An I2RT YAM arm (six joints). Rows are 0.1 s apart.
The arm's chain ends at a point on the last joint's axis. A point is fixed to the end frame.
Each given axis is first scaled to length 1.
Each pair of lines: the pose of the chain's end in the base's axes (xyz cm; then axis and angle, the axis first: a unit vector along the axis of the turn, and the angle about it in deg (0 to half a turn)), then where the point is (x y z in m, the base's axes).
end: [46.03, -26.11, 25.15, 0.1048, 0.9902, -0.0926, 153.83]
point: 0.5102 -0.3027 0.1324
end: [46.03, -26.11, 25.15, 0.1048, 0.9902, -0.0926, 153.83]
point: 0.5102 -0.3027 0.1324
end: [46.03, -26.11, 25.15, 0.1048, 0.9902, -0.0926, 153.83]
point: 0.5102 -0.3027 0.1324
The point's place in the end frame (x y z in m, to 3 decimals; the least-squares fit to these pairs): 0.004 -0.013 0.135
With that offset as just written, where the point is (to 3 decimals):
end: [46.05, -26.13, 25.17, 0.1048, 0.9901, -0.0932, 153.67]
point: 0.511 -0.303 0.133
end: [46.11, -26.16, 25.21, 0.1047, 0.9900, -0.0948, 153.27]
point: 0.512 -0.304 0.134
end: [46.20, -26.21, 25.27, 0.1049, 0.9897, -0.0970, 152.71]
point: 0.514 -0.305 0.135
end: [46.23, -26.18, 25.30, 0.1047, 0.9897, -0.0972, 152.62]
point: 0.515 -0.305 0.135
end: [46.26, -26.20, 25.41, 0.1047, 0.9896, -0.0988, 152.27]
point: 0.516 -0.305 0.137
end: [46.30, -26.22, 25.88, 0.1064, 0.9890, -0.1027, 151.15]
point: 0.518 -0.307 0.143
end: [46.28, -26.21, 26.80, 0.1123, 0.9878, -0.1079, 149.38]
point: 0.521 -0.308 0.154
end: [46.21, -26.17, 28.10, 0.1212, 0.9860, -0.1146, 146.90]
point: 0.524 -0.310 0.171
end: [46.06, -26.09, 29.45, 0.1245, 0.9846, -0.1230, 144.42]
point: 0.527 -0.312 0.188
